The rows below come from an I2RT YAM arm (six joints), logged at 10 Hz.
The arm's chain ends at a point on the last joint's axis. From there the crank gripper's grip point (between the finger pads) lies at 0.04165 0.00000 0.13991 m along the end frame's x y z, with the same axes.
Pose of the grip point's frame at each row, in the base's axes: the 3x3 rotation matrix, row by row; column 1 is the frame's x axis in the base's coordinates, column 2 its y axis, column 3 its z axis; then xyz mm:
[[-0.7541, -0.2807, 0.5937], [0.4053, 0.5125, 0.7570], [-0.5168, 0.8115, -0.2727]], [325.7, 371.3, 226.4]
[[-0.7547, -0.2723, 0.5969], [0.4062, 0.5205, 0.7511], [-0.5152, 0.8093, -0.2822]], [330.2, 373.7, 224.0]
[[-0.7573, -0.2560, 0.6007], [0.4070, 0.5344, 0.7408], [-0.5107, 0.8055, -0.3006]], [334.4, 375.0, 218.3]
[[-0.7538, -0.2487, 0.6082], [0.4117, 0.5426, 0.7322], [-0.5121, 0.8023, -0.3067]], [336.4, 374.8, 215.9]
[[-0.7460, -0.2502, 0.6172], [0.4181, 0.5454, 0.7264], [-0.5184, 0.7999, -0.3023]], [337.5, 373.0, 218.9]
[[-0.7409, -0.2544, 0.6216], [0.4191, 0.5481, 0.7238], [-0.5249, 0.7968, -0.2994]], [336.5, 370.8, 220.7]
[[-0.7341, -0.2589, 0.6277], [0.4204, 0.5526, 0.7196], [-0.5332, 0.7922, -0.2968]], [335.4, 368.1, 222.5]
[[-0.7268, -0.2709, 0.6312], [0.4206, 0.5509, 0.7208], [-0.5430, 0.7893, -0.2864]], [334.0, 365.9, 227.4]
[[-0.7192, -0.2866, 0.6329], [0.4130, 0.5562, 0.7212], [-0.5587, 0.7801, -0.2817]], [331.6, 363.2, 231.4]
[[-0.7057, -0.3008, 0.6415], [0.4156, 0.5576, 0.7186], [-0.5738, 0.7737, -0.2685]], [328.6, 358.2, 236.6]
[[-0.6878, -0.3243, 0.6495], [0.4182, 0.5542, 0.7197], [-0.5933, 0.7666, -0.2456]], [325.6, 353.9, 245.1]
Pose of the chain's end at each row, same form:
[[-0.7541, -0.2807, 0.5937], [0.4053, 0.5125, 0.7570], [-0.5168, 0.8115, -0.2727]], [274.0, 248.5, 286.1]
[[-0.7547, -0.2723, 0.5969], [0.4062, 0.5205, 0.7511], [-0.5152, 0.8093, -0.2822]], [278.1, 251.7, 284.9]
[[-0.7573, -0.2560, 0.6007], [0.4070, 0.5344, 0.7408], [-0.5107, 0.8055, -0.3006]], [281.9, 254.4, 281.6]
[[-0.7538, -0.2487, 0.6082], [0.4117, 0.5426, 0.7322], [-0.5121, 0.8023, -0.3067]], [282.7, 255.2, 280.1]
[[-0.7460, -0.2502, 0.6172], [0.4181, 0.5454, 0.7264], [-0.5184, 0.7999, -0.3023]], [282.2, 254.0, 282.8]
[[-0.7409, -0.2544, 0.6216], [0.4191, 0.5481, 0.7238], [-0.5249, 0.7968, -0.2994]], [280.4, 252.1, 284.5]
[[-0.7341, -0.2589, 0.6277], [0.4204, 0.5526, 0.7196], [-0.5332, 0.7922, -0.2968]], [278.2, 249.9, 286.2]
[[-0.7268, -0.2709, 0.6312], [0.4206, 0.5509, 0.7208], [-0.5430, 0.7893, -0.2864]], [276.0, 247.5, 290.1]
[[-0.7192, -0.2866, 0.6329], [0.4130, 0.5562, 0.7212], [-0.5587, 0.7801, -0.2817]], [273.0, 245.1, 294.1]
[[-0.7057, -0.3008, 0.6415], [0.4156, 0.5576, 0.7186], [-0.5738, 0.7737, -0.2685]], [268.2, 240.4, 298.1]
[[-0.6878, -0.3243, 0.6495], [0.4182, 0.5542, 0.7197], [-0.5933, 0.7666, -0.2456]], [263.4, 235.8, 304.2]

